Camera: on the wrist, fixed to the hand. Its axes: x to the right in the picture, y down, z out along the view.
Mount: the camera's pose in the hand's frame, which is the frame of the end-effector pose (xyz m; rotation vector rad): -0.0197 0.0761 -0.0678 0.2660 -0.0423 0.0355
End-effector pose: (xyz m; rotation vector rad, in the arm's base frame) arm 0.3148 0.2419 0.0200 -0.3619 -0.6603 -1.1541
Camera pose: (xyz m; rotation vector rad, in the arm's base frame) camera 0.4001 0.2453 -0.0391 -0.1716 -0.8305 -1.0119
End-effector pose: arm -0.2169 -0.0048 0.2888 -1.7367 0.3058 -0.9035
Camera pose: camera -0.2603 -0.0685 0.2193 -1.4983 0.1789 -0.8403
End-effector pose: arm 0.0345 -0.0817 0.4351 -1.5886 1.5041 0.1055
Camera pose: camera -0.0675 -0.0980 0.4454 -1.3400 1.4485 -0.0398
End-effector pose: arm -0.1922 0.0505 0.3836 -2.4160 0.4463 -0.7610
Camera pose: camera -0.2594 -0.0282 0.3758 -2.1666 0.3465 -0.7048
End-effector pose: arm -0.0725 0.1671 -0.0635 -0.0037 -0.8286 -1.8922
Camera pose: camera 0.0221 0.1280 -0.0811 0.1051 -1.0968 -1.7414
